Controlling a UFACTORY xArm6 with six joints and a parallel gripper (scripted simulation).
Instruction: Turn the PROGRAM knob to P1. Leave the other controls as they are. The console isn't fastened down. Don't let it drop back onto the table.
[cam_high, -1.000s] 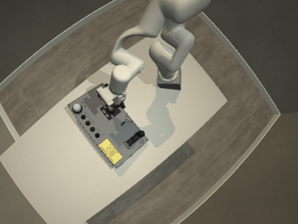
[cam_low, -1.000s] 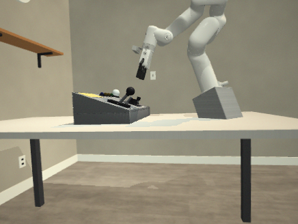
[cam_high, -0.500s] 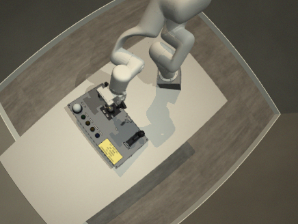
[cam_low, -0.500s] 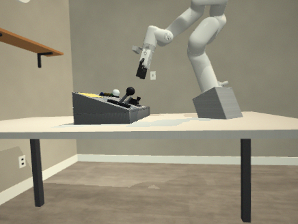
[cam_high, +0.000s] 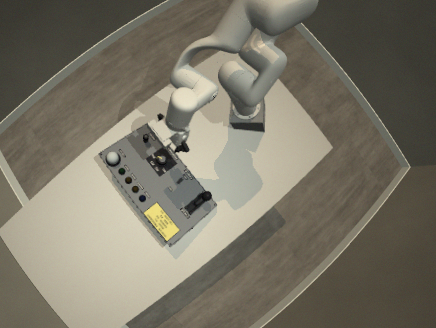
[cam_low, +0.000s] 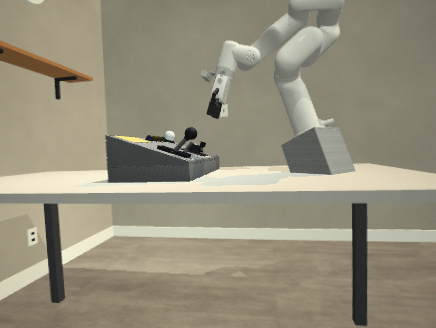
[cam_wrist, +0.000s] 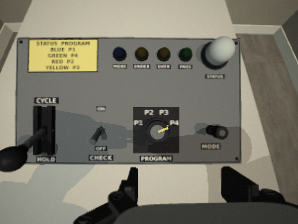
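Now: hand 15 cm above the grey sloped console, 12 cm short of it and 6 cm to the right of it. Round my hand: check toggle 13 cm below, 12 cm to the left, 9 cm ahead; then black lever 24 cm to the left, 12 cm below, 8 cm ahead; then mode knob 12 cm to the right, 12 cm below, 6 cm ahead.
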